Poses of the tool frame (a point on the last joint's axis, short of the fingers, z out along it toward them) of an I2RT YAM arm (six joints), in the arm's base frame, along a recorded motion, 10 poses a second.
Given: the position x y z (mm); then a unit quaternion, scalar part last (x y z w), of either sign.
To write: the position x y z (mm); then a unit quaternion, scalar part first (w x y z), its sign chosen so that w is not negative. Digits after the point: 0 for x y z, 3 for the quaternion.
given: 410 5 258 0.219 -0.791 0.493 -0.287
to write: 410 5 258 0.287 -0.219 0.791 -0.493
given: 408 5 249 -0.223 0.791 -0.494 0.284
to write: 408 5 249 0.284 -0.223 0.791 -0.494
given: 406 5 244 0.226 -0.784 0.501 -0.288
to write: 406 5 244 0.288 -0.226 0.784 -0.501
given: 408 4 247 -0.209 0.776 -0.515 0.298
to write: 408 4 247 0.298 -0.209 0.776 -0.515
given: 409 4 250 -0.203 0.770 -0.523 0.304
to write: 409 4 250 0.304 -0.203 0.770 -0.523
